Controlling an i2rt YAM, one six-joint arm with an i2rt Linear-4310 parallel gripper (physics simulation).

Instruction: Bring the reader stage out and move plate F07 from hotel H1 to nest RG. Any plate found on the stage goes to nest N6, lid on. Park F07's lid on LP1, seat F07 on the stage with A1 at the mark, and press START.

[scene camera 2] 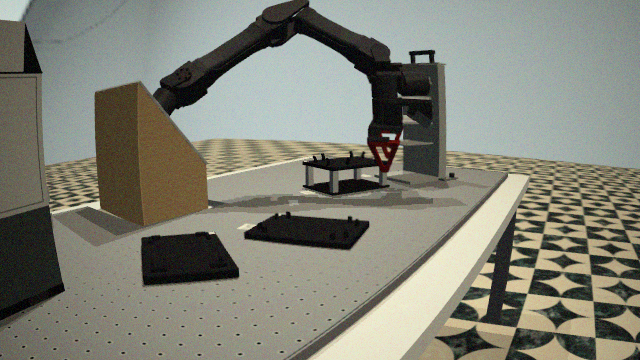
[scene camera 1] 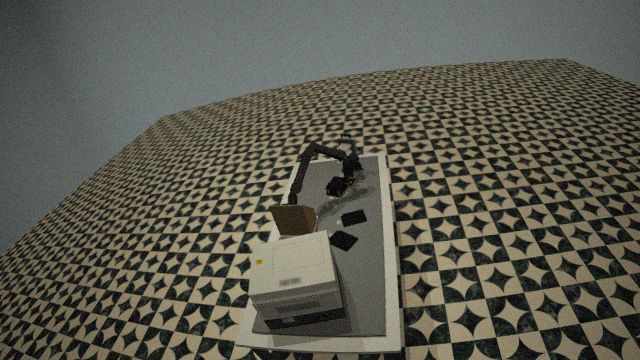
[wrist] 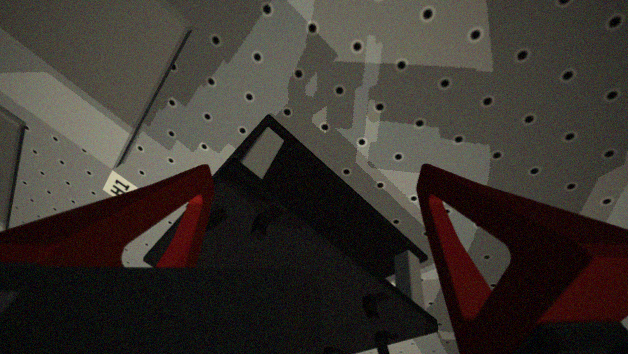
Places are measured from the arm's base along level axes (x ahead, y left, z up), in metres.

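Where they show: gripper, fingertip midpoint: (scene camera 2: 387, 165) (scene camera 1: 349, 181) (wrist: 315, 176); arm's base, link origin: (scene camera 2: 147, 123) (scene camera 1: 292, 206).
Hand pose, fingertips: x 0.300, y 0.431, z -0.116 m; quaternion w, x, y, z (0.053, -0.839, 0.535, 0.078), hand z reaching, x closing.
Note:
Things, the pixels of their top centre, and the offset from my fingertips. "pt": a spot on its surface instead.
- label H1, surface spot: (wrist: 119, 184) pt 0.144 m back, 0.136 m left, 0.057 m down
- large beige machine, top centre: (scene camera 1: 289, 260) 0.101 m back, 0.997 m right, 0.254 m up
My gripper (scene camera 1: 351, 181) (scene camera 2: 384, 169) (wrist: 315, 176) is open and empty, pointing down at the corner of a raised black stand (scene camera 1: 336, 187) (scene camera 2: 345, 163) (wrist: 310, 250). In the wrist view the stand's top shows below and between the red fingers. The grey hotel tower (scene camera 2: 438, 125) stands behind the gripper; a label H1 (wrist: 119, 184) lies by its base. Plate F07 cannot be made out. The large beige machine (scene camera 1: 292, 265) (scene camera 2: 20, 140), seemingly the reader, stands at the other end; its stage and START button do not show. The nest labels are unreadable.
Two low black nests, one (scene camera 1: 354, 217) (scene camera 2: 307, 231) nearer the stand and another (scene camera 1: 344, 240) (scene camera 2: 189, 257) nearer the machine, lie on the table. A brown slanted box (scene camera 1: 295, 220) (scene camera 2: 120, 150) stands by the arm's base. The white table rim (scene camera 1: 393, 250) (scene camera 2: 415, 285) runs along one side.

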